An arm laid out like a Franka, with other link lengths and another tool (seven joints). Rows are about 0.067 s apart.
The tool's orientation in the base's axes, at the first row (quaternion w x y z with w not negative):
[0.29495, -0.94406, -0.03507, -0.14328]
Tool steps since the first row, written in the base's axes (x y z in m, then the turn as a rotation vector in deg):
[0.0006, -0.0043, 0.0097, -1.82, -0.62, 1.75]
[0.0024, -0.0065, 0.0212, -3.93, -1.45, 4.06]
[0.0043, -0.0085, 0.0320, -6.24, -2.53, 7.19]
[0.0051, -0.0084, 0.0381, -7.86, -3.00, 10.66]
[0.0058, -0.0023, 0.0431, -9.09, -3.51, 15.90]
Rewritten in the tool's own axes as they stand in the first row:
[0.0035, -0.0017, -0.0099, -1.22, -0.72, -2.18]
[0.0086, -0.0059, -0.0197, -2.55, -1.62, -4.99]
[0.0136, -0.0099, -0.0289, -3.83, -2.79, -8.64]
[0.0161, -0.0131, -0.0334, -4.36, -4.54, -12.03]
[0.0181, -0.0208, -0.0337, -4.00, -7.17, -16.74]

